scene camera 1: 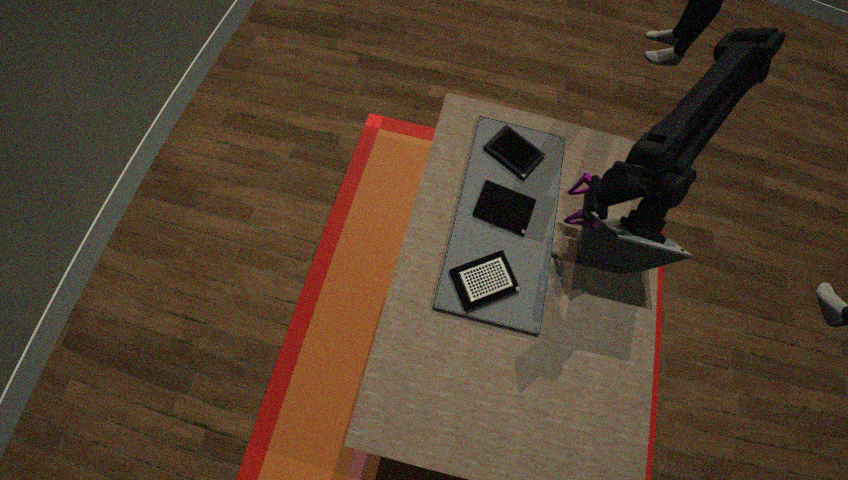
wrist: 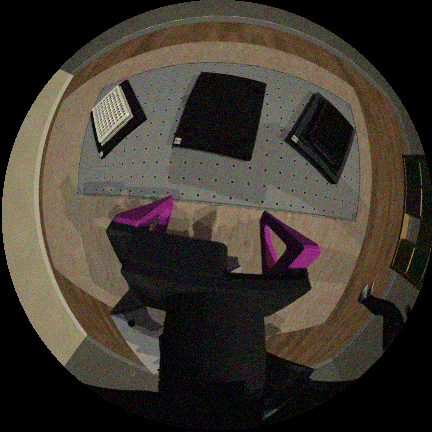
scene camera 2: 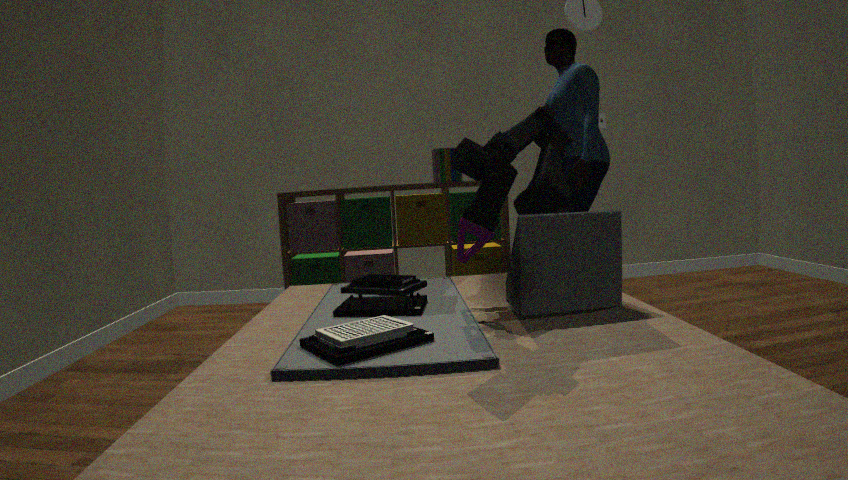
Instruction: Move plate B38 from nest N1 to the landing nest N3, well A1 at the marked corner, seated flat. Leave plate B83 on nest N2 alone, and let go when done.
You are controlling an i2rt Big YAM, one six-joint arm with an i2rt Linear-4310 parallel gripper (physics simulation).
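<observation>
A white plate (scene camera 1: 484, 279) (scene camera 2: 363, 331) (wrist: 111, 114) with a grid of wells lies on a black nest (scene camera 1: 460, 287) (scene camera 2: 425, 337) (wrist: 139, 116) at the near end of the board. The middle black nest (scene camera 1: 504, 206) (scene camera 2: 380, 305) (wrist: 220, 116) shows a bare dark top, with a pale corner mark. A dark plate (scene camera 1: 514, 148) (wrist: 330, 127) lies on the far nest (wrist: 312, 159), which looks raised on short posts in scene camera 2. Plate and nest names are not readable. My gripper (scene camera 1: 569, 206) (scene camera 2: 462, 260) (wrist: 218, 207) is open and empty, above the table on the arm's side of the board, level with the middle nest.
The grey perforated board (scene camera 1: 493, 312) (scene camera 2: 476, 364) (wrist: 150, 175) bears all three nests. The arm's grey base block (scene camera 1: 624, 249) (scene camera 2: 568, 264) stands at the table's side. A person (scene camera 2: 577, 118) stands behind the arm. A shelf unit (scene camera 2: 282, 237) with coloured boxes stands behind the table.
</observation>
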